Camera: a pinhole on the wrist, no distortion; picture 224 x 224 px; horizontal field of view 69.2 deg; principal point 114.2 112.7 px. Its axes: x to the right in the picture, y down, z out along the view. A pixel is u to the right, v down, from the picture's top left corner.
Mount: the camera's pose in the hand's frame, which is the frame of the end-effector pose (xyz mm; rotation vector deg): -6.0 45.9 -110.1 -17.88 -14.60 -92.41
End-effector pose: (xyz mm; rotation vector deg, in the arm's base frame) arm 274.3 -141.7 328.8 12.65 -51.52 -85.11
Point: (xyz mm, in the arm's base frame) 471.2 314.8 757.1
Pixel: 46 21
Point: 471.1 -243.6 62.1
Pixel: behind the camera
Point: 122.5 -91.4 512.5
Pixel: 194 137
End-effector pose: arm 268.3 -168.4 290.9 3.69 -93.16 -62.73
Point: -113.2 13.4 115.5
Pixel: outside the picture
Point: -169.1 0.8 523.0
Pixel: 171 183
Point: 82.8 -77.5 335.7
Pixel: 206 145
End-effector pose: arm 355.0 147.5 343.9 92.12 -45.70 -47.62
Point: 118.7 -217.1 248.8
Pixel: 193 179
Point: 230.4 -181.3 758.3
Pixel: 10 161
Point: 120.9 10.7 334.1
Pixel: 183 108
